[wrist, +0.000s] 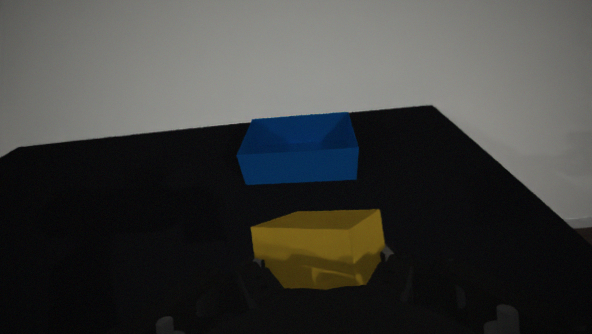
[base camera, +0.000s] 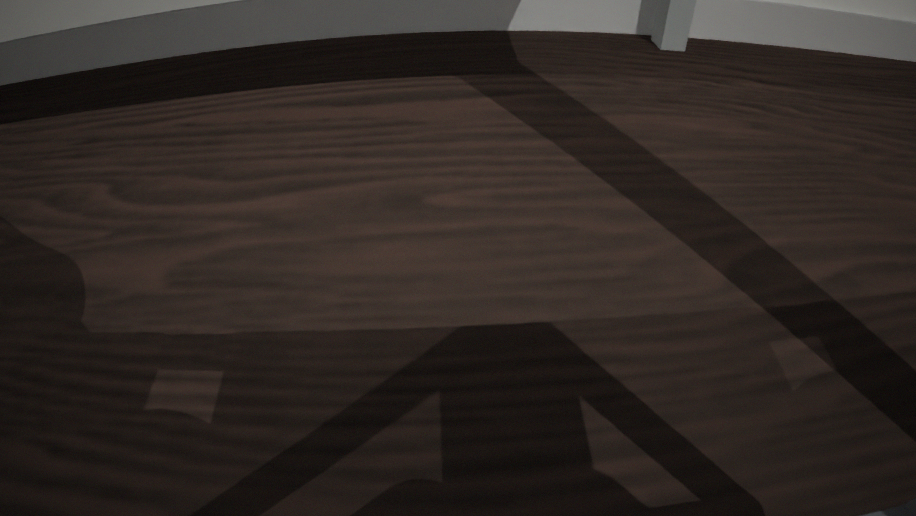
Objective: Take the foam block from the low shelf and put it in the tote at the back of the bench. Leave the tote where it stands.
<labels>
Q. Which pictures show the gripper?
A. The wrist view only.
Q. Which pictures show the yellow foam block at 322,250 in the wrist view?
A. The wrist view only.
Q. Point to a blue tote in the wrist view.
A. At 322,147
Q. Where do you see a black-topped bench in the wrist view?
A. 103,227
</labels>
